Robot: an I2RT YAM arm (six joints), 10 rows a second.
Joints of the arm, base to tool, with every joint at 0 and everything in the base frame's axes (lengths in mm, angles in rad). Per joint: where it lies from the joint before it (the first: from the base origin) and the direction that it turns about. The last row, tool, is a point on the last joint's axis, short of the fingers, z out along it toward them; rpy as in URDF.
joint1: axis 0 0 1 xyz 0 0 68
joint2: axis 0 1 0 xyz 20 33.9 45.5
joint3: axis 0 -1 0 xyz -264 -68.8 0
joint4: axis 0 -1 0 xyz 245 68.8 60
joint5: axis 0 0 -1 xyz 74 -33.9 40.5
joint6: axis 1 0 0 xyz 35.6 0 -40.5
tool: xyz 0 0 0 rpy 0 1.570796 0
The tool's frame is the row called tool.
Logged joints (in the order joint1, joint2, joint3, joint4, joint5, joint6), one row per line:
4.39, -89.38, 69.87, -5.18, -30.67, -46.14
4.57, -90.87, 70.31, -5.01, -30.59, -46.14
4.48, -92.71, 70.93, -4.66, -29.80, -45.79
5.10, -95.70, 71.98, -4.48, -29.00, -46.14
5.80, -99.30, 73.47, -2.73, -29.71, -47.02
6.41, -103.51, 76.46, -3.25, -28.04, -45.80
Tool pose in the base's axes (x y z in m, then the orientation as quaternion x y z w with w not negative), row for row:
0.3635, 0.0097, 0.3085, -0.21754, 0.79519, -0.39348, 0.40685
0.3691, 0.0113, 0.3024, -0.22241, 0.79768, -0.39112, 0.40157
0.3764, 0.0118, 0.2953, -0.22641, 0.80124, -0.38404, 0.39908
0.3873, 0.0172, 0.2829, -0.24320, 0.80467, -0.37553, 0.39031
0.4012, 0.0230, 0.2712, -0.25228, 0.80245, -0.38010, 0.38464
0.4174, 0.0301, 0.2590, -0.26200, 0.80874, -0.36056, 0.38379
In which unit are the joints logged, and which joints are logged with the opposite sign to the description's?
The joints are logged in degrees. Opposite sign: joint2, joint5.
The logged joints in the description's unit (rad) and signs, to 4 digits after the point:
0.0766, 1.5600, 1.2195, -0.0904, 0.5353, -0.8053
0.0798, 1.5860, 1.2271, -0.0874, 0.5339, -0.8053
0.0782, 1.6181, 1.2380, -0.0813, 0.5201, -0.7992
0.0890, 1.6703, 1.2563, -0.0782, 0.5061, -0.8053
0.1012, 1.7331, 1.2823, -0.0476, 0.5185, -0.8207
0.1119, 1.8066, 1.3345, -0.0567, 0.4894, -0.7994

